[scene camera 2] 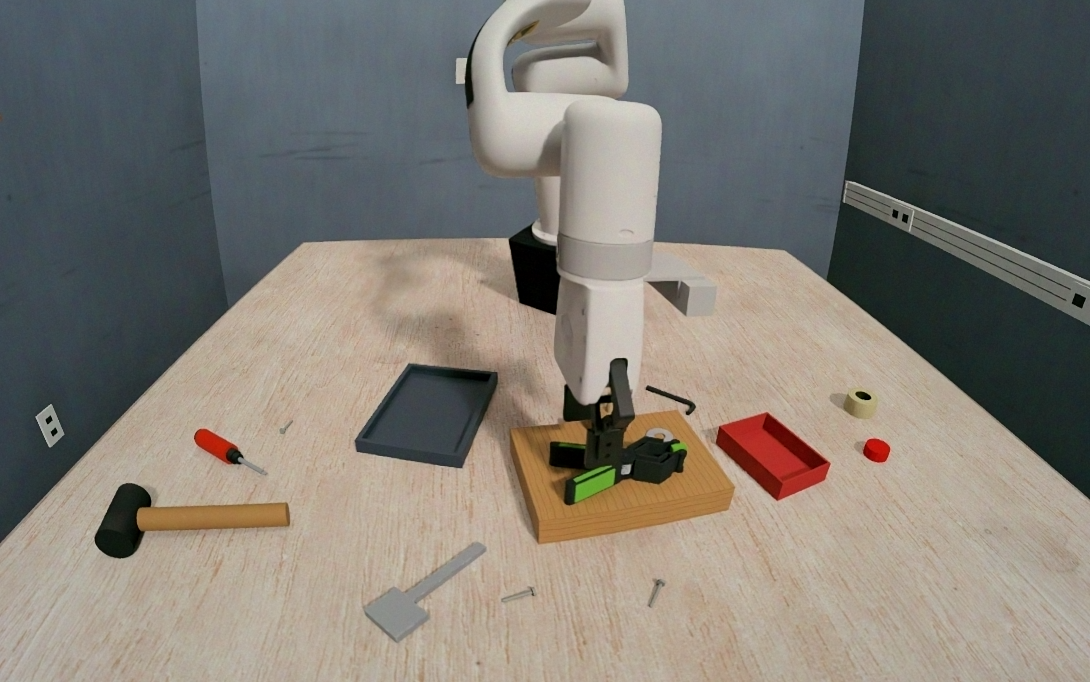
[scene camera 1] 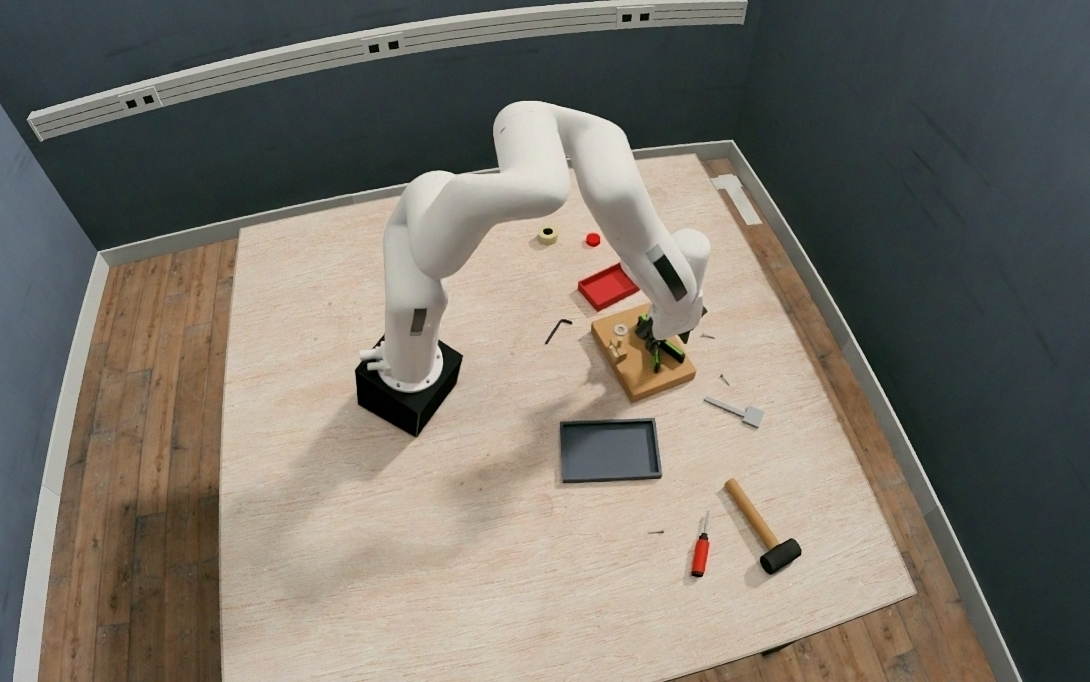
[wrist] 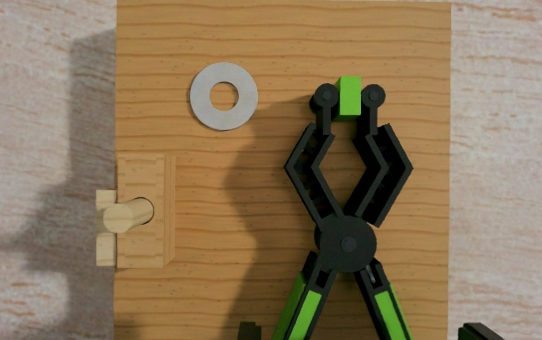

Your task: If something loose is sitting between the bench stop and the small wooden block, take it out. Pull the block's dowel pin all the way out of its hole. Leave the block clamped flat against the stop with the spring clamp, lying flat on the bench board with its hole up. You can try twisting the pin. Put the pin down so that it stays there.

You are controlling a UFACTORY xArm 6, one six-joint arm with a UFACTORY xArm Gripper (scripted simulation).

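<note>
Gripper [scene camera 2: 589,441], [scene camera 1: 666,344]. Grey tray [scene camera 2: 432,408], [scene camera 1: 628,447]; out of frame in the wrist view. Red tray [scene camera 2: 773,444], [scene camera 1: 604,286]; wrist view, out of frame too.
</note>
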